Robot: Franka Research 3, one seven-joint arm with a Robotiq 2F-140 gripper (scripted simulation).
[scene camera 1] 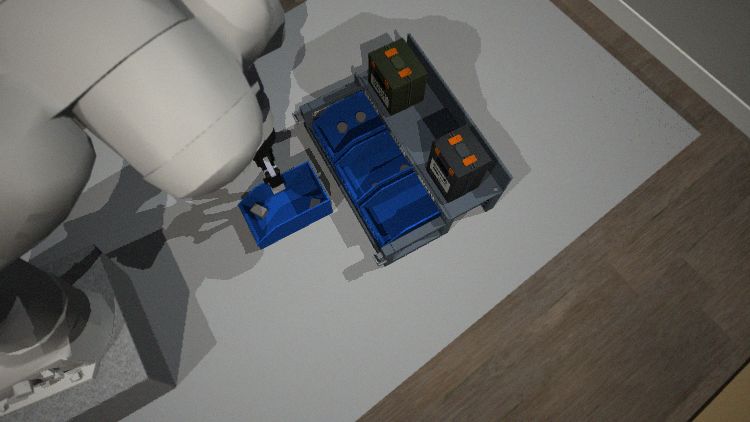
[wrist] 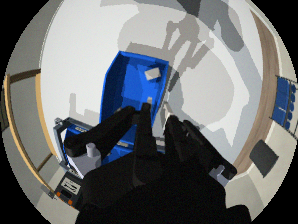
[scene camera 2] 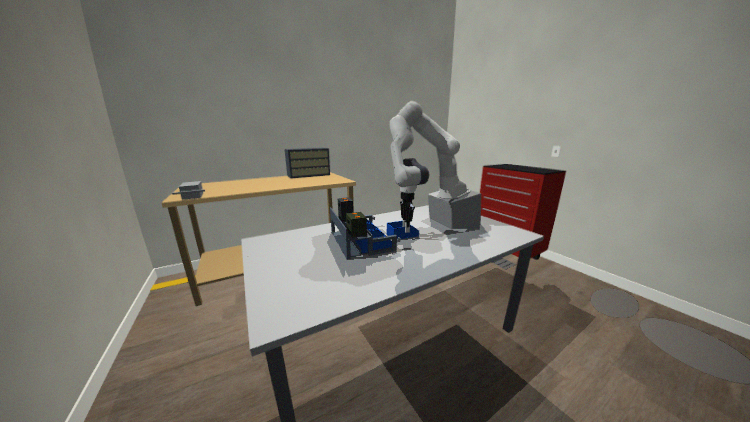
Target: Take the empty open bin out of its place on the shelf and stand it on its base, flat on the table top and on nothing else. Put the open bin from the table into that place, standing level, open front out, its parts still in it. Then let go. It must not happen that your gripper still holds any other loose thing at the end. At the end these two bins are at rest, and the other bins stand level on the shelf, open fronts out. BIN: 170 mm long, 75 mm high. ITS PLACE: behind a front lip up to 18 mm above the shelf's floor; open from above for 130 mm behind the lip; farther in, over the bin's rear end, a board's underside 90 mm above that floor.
Path:
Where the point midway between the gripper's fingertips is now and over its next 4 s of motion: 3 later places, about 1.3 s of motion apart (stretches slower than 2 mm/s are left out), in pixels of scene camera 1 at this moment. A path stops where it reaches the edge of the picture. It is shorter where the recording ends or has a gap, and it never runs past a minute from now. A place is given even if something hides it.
The gripper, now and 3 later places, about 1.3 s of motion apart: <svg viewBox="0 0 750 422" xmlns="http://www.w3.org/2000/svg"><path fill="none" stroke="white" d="M275 184L272 174L266 162L310 179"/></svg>

